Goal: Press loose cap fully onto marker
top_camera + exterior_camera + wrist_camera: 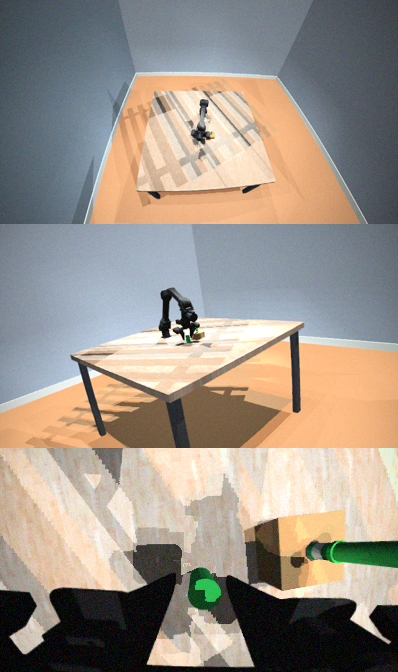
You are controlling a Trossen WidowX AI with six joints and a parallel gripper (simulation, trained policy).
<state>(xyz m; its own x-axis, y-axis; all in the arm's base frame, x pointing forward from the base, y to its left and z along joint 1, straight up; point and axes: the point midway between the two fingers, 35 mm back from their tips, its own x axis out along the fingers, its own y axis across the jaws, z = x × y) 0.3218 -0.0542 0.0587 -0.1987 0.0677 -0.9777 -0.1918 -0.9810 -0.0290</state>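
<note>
Right now my gripper tip is 10 mm past the holder block, 110 mm to the right of it and 10 mm above it. From my gripper tip the other things lie so: green cap 10 mm ahead.
</note>
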